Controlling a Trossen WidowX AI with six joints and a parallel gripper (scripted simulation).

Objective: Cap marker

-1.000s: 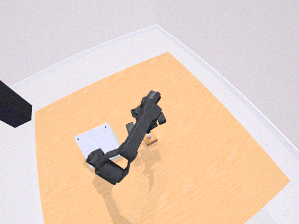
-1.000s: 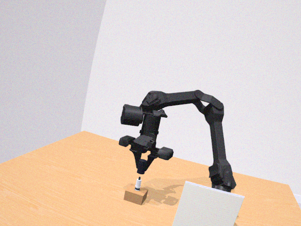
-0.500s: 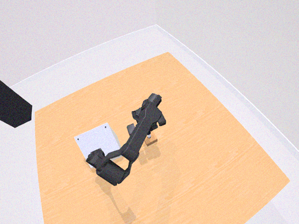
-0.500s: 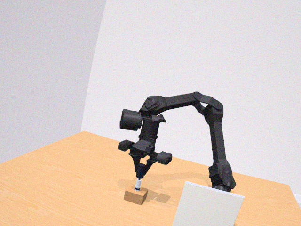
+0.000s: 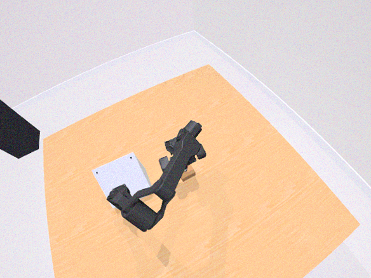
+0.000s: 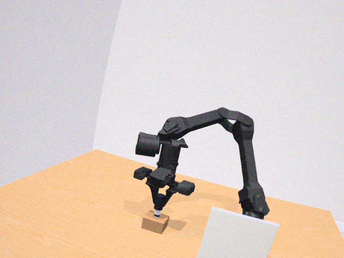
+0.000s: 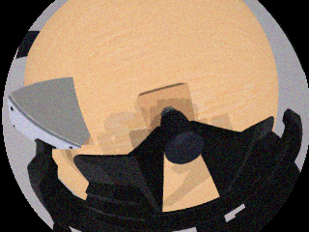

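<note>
Now: gripper tip 60 mm above the brown holder block. Also, from my gripper tip: dark marker cap 10 mm above.
</note>
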